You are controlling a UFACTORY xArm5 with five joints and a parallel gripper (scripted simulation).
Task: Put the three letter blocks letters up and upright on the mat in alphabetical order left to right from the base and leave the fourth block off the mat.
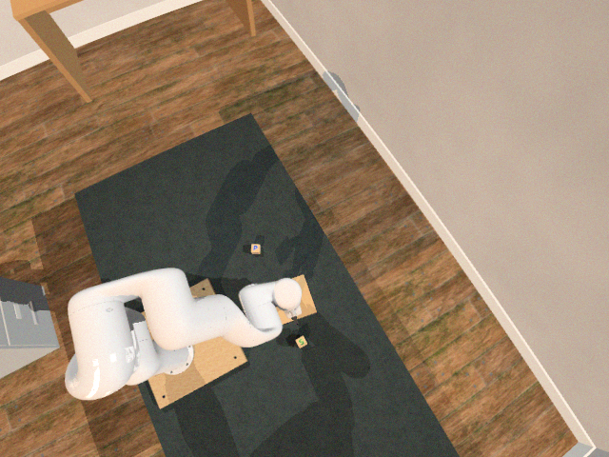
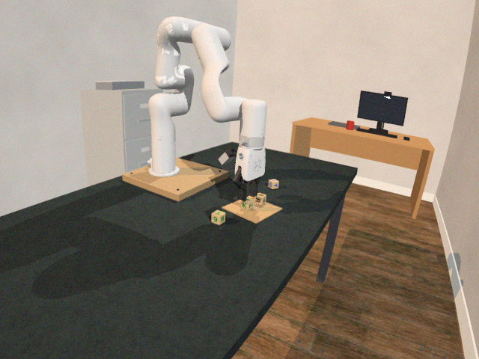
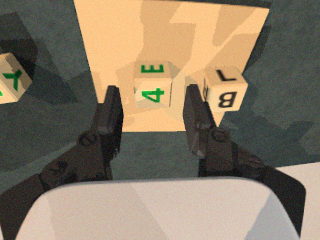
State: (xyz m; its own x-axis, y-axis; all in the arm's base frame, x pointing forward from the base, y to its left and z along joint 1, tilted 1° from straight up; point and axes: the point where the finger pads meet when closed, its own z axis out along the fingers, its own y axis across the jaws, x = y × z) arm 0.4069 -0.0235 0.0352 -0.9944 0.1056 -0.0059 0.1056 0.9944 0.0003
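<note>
Right now my hand is 6 cm above the tan mat, 1 cm to the right of it and 1 cm short of it. From my hand the other things lie so: green-lettered block: 13 cm to the right, 4 cm below, 2 cm behind.
</note>
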